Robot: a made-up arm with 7 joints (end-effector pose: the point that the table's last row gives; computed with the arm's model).
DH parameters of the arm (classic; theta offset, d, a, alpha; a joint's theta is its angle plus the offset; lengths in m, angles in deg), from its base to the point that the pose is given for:
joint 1: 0 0.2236 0 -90
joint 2: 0 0 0 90
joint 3: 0 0.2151 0.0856 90
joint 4: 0 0 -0.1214 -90
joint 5: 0 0.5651 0 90
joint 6: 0 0 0.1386 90
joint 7: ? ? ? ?
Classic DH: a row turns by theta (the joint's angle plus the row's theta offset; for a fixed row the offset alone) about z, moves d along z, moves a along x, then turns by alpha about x.
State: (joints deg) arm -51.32 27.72 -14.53 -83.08 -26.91 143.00 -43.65
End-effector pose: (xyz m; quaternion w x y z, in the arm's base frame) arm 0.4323 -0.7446 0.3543 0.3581 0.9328 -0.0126 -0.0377
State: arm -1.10 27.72 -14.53 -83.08 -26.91 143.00 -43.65
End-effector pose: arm 0.8489 -0.1442 0.3543 0.3402 0.8500 0.3845 0.1179
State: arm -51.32 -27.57 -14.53 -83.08 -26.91 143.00 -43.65
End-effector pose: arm 0.1361 -0.3745 0.9979 0.6514 0.7076 -0.1286 0.2417
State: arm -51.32 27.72 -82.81 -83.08 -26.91 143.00 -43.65
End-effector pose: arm -0.3146 -0.7129 0.6126 0.4324 0.6998 -0.4070 -0.3971
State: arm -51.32 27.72 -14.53 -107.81 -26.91 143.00 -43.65
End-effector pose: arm 0.3723 -0.6967 0.0712 0.1713 0.9760 0.0047 -0.1344
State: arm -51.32 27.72 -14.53 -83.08 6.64 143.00 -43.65
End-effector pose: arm 0.3789 -0.7747 0.3721 0.2358 0.9398 -0.1889 0.1599
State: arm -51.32 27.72 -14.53 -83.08 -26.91 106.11 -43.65
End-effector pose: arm 0.4057 -0.7848 0.2811 0.1331 0.9545 -0.1021 -0.2465
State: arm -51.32 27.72 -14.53 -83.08 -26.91 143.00 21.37
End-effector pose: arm 0.4323 -0.7446 0.3543 0.3222 0.7799 -0.5120 0.1607
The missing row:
joint 7: 0 0 0 0
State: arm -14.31 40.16 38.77 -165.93 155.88 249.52 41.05
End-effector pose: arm 0.0826 0.1350 -0.0622 0.5786 0.1744 -0.7542 0.2569
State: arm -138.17 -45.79 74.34 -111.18 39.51 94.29 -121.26
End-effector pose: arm 0.4347 -0.6270 0.4376 0.0033 -0.9144 -0.4031 0.0371
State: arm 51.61 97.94 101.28 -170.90 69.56 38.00 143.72
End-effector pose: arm -0.4338 -0.1523 0.4326 0.8225 -0.1254 0.5368 0.1398
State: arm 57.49 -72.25 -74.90 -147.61 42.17 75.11 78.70
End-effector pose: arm 0.6275 0.0256 0.2808 0.4124 -0.5285 0.1997 0.7147
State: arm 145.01 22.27 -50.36 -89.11 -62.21 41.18 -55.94
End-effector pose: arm -0.0361 0.7934 0.3473 0.7033 0.3665 0.5811 -0.1826
